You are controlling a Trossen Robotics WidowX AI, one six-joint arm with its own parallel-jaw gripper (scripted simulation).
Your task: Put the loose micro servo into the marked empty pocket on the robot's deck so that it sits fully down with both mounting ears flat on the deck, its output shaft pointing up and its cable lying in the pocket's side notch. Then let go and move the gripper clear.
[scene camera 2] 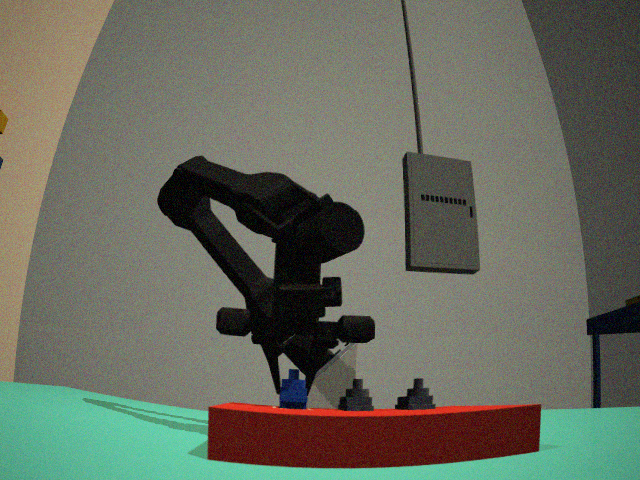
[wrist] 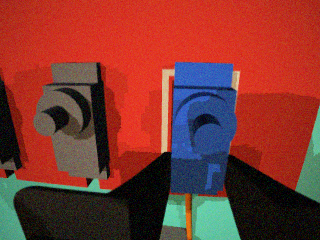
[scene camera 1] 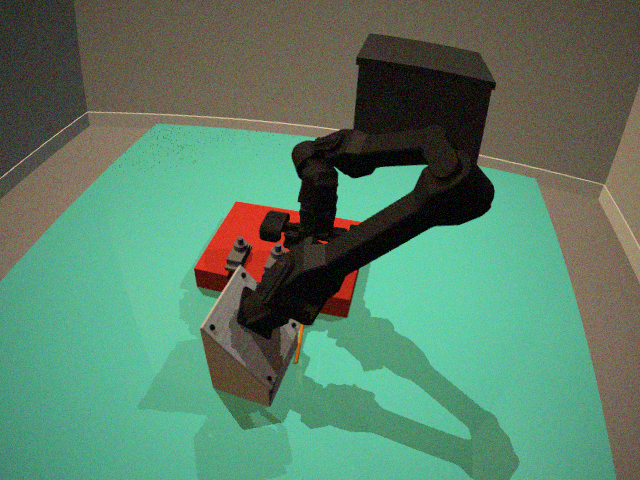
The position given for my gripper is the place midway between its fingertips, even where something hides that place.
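Observation:
You'd see my gripper (scene camera 2: 292, 395), (wrist: 197, 160) here. There's a blue micro servo (scene camera 2: 293, 394) too, and a red deck, which shows at (scene camera 1: 243, 219) and again at (wrist: 265, 48).

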